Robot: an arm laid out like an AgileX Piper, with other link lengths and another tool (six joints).
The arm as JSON. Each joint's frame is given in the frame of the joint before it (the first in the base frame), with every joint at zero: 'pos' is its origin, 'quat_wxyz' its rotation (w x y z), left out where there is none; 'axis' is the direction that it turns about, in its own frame. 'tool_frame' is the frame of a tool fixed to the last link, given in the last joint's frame.
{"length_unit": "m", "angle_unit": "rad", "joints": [
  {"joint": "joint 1", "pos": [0.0, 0.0, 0.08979], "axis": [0.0, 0.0, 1.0]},
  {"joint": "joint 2", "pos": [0.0, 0.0, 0.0], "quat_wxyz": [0.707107, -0.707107, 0.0, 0.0], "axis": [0.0, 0.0, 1.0]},
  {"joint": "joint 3", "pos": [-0.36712, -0.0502, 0.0], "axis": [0.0, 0.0, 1.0]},
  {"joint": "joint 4", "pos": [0.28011, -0.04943, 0.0], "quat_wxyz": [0.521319, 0.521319, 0.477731, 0.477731], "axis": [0.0, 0.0, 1.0]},
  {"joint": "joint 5", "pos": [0.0, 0.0, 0.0], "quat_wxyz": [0.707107, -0.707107, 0.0, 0.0], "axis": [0.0, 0.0, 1.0]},
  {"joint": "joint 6", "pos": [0.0, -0.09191, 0.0], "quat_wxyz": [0.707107, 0.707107, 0.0, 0.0], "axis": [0.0, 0.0, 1.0]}
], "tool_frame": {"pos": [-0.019, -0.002, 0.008], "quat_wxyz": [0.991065, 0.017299, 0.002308, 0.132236]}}
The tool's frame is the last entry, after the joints.
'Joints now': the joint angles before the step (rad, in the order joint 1, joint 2, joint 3, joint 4, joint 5, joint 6). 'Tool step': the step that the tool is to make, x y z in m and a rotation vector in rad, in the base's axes. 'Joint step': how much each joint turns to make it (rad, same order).
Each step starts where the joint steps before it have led.
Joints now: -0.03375 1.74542 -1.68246 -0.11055 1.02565 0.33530
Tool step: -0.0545 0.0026 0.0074 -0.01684 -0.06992 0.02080
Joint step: 0.00091 -0.16904 0.21092 -0.00973 -0.11387 -0.00834
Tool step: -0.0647 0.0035 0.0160 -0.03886 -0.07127 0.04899
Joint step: 0.00002 -0.18867 0.16539 -0.00203 -0.05479 -0.05484
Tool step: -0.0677 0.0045 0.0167 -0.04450 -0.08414 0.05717
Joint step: 0.00007 -0.19419 0.12530 0.01060 -0.02345 -0.07533
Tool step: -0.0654 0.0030 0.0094 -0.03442 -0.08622 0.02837
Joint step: -0.00022 -0.18660 0.10015 0.00102 -0.00443 -0.04304
